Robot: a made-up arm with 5 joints. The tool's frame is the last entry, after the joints.
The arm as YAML. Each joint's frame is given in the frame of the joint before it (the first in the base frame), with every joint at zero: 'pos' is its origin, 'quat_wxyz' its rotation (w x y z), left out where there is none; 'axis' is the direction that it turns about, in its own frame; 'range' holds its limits. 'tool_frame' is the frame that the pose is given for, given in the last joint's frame.
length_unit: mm
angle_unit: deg
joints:
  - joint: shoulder
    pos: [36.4, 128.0, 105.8]
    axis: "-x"
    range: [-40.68, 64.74]
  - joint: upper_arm
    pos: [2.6, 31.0, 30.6]
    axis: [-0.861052, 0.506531, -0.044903]
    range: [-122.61, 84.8]
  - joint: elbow
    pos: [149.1, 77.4, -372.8]
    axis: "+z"
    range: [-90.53, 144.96]
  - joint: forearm
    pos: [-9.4, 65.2, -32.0]
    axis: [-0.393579, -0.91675, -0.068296]
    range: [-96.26, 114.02]
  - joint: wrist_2
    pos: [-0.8, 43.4, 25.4]
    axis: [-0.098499, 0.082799, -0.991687]
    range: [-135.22, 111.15]
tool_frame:
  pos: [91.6, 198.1, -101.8]
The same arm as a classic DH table. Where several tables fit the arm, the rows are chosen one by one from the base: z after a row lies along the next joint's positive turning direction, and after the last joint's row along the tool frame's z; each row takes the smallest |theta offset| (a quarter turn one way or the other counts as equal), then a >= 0, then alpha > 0; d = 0 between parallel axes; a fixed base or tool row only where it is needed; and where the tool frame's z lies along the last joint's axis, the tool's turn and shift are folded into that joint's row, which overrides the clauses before.
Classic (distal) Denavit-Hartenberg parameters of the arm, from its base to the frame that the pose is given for. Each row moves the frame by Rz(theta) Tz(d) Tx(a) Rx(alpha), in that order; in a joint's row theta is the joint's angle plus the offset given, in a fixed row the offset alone. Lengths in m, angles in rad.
base (fixed): theta offset 1.5708; d 0.1058; a 0.128; alpha -1.5708
shoulder: theta offset -1.4824; d -0.0867; a 0.0332; alpha -0.5334
upper_arm: theta offset 1.4946; d -0.034; a 0.1423; alpha 1.6157
elbow: theta offset -1.4446; d -0.4127; a -0.0344; alpha 1.6391
forearm: theta offset -0.1235; d -0.0969; a -0.0205; alpha 1.5402
wrist_2: theta offset -1.2712; d 0.4254; a 0.2106; alpha 3.0126
tool (fixed): theta offset -0.8718; d 0.3402; a 0; alpha 0
Joint limits (rad, base to tool): -0.71..1.1299 -2.1399..1.48 -1.58..2.53 -1.6801..1.99 -2.36..1.9399

